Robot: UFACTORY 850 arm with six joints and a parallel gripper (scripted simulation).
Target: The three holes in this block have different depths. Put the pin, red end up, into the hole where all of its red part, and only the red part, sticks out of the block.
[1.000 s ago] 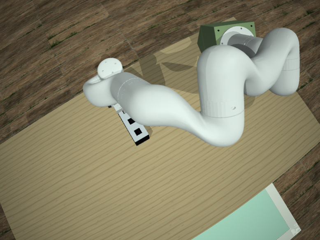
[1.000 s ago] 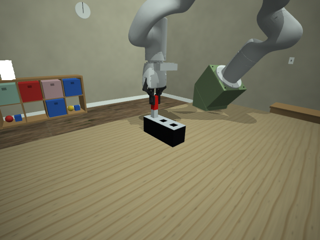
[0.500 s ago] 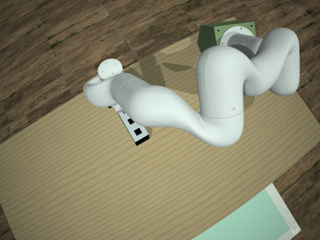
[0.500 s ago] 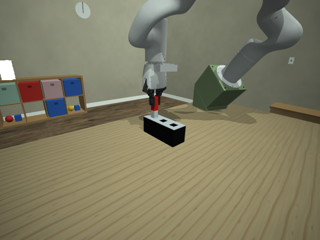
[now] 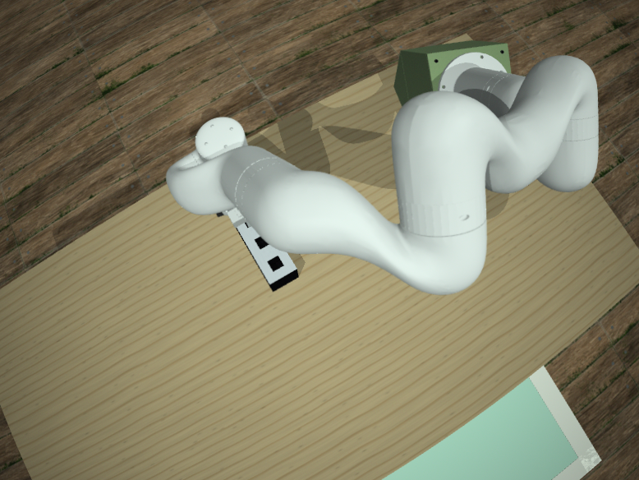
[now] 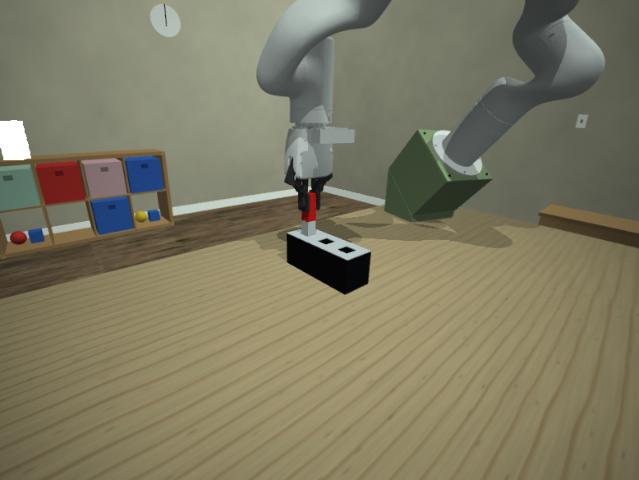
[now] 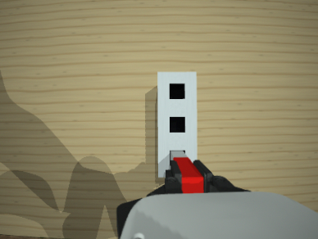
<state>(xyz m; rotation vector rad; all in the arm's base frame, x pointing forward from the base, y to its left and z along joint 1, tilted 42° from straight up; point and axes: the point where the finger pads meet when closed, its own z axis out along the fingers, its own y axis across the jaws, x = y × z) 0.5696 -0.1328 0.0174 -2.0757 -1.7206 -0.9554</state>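
Right now the pin is 10 mm below my hand. From my hand the other things lie so: block: 60 mm to the left, 110 mm below.
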